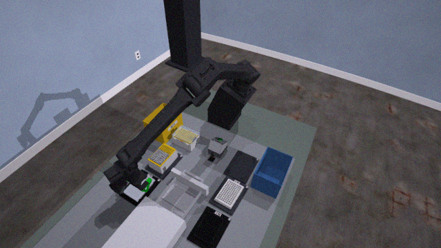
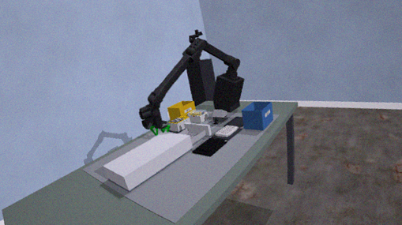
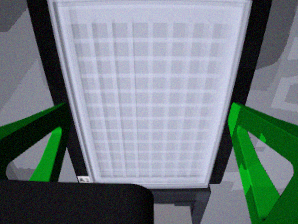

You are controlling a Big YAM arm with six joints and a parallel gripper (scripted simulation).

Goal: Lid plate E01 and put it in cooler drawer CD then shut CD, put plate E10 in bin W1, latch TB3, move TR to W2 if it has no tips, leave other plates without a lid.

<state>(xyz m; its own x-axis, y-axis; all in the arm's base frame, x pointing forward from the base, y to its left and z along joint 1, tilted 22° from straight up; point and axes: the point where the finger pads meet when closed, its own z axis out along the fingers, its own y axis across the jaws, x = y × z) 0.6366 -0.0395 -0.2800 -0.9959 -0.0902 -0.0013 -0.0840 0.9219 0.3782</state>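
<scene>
Now: hand right at the plate lid. Also, from my hand: black nest 2 cm below; tip rack TR 18 cm behind, 3 cm above, 1 cm to the right; clear plate 1 cm below.
</scene>
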